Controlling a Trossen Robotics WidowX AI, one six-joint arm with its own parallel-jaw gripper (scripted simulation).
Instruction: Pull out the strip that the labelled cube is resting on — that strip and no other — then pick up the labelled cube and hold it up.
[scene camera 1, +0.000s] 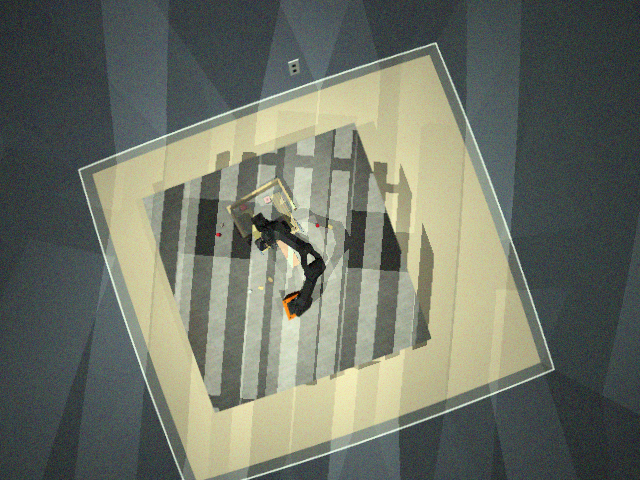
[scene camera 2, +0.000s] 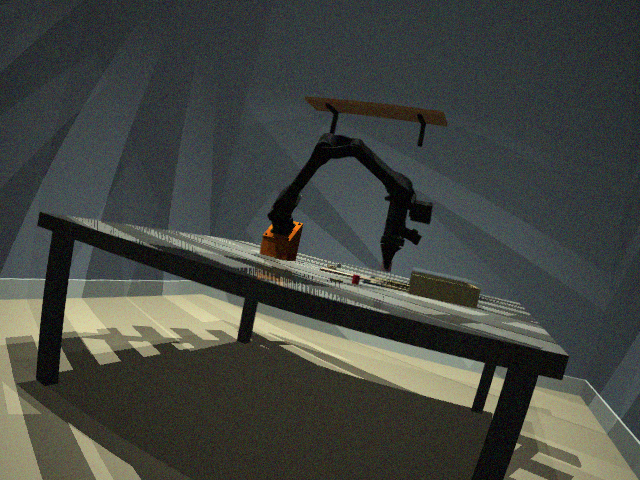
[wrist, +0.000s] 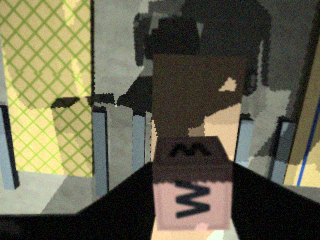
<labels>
same spot on tan box: (scene camera 2: 456, 290) = (scene camera 1: 284, 188)
</labels>
